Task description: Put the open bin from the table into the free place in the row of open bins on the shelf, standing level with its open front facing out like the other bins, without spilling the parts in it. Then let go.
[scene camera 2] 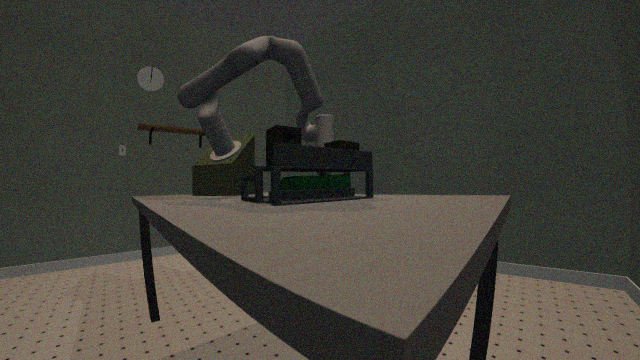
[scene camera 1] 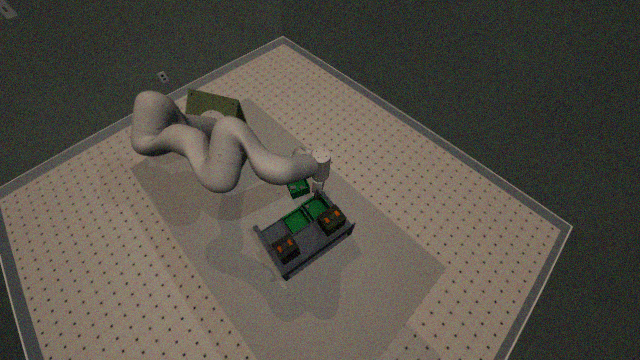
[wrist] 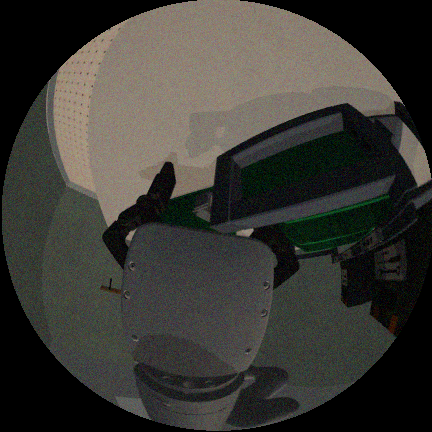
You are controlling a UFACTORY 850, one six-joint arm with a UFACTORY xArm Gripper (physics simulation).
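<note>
The loose green open bin (scene camera 1: 298, 189) (wrist: 182, 210) stands on the table behind the shelf, with small pale parts inside. My gripper (scene camera 1: 318, 189) (wrist: 214, 178) is open and low beside the bin, close to the shelf's end; the wrist view shows one finger on the bin's far side, while the other fingertip is hidden behind the shelf frame. The dark grey shelf (scene camera 1: 310, 242) (scene camera 2: 322, 157) (wrist: 320, 204) holds a green bin (scene camera 1: 296, 220) and another green bin (scene camera 1: 316, 207) side by side. Bare grey shelf shows left of them in scene camera 1. Scene camera 2 hides the fingers.
Two dark boxes with orange latches stand on the shelf top: a near-left box (scene camera 1: 286, 250) (scene camera 2: 283, 145) and a right box (scene camera 1: 332, 221) (scene camera 2: 342, 145). The olive arm stand (scene camera 1: 212, 101) (scene camera 2: 217, 179) is at the back. The shelf's upright end is close to the gripper.
</note>
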